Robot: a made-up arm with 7 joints. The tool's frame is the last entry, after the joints.
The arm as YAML. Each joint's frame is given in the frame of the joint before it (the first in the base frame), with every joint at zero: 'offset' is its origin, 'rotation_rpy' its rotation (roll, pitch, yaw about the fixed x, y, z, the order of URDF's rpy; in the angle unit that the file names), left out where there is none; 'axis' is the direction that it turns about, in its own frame. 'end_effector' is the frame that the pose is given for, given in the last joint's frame.
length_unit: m
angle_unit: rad
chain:
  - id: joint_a
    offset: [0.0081, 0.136, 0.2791]
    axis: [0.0, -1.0, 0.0]
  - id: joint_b
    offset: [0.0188, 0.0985, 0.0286]
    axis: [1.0, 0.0, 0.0]
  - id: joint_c
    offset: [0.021, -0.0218, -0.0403]
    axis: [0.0, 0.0, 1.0]
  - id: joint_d
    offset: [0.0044, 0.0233, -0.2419]
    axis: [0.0, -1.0, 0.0]
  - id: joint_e
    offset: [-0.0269, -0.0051, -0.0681]
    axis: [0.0, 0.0, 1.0]
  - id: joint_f
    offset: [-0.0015, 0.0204, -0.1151]
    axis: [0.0, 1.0, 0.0]
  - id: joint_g
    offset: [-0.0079, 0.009, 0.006]
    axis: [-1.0, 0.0, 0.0]
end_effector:
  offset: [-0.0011, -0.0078, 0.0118]
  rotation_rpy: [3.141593, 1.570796, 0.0]
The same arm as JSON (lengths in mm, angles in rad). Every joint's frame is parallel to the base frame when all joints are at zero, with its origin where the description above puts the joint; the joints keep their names.
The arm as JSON. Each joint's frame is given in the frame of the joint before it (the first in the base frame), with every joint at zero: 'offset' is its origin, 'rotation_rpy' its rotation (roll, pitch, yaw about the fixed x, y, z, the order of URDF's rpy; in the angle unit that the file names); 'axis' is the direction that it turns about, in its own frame. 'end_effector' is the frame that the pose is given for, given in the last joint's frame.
{"length_unit": "mm", "angle_unit": "rad", "chain": [
  {"id": "joint_a", "offset": [8.1, 136.0, 279.1], "rotation_rpy": [0.0, 0.0, 0.0], "axis": [0.0, -1.0, 0.0]},
  {"id": "joint_b", "offset": [18.8, 98.5, 28.6], "rotation_rpy": [0.0, 0.0, 0.0], "axis": [1.0, 0.0, 0.0]},
  {"id": "joint_c", "offset": [21.0, -21.8, -40.3], "rotation_rpy": [0.0, 0.0, 0.0], "axis": [0.0, 0.0, 1.0]},
  {"id": "joint_d", "offset": [4.4, 23.3, -241.9], "rotation_rpy": [0.0, 0.0, 0.0], "axis": [0.0, -1.0, 0.0]},
  {"id": "joint_e", "offset": [-26.9, -5.1, -68.1], "rotation_rpy": [0.0, 0.0, 0.0], "axis": [0.0, 0.0, 1.0]},
  {"id": "joint_f", "offset": [-1.5, 20.4, -115.1], "rotation_rpy": [0.0, 0.0, 0.0], "axis": [0.0, 1.0, 0.0]},
  {"id": "joint_g", "offset": [-7.9, 9.0, 6.0], "rotation_rpy": [0.0, 0.0, 0.0], "axis": [-1.0, 0.0, 0.0]}
], "end_effector": {"offset": [-1.1, -7.8, 11.8], "rotation_rpy": [-3.1416, 1.5708, 0.0]}}

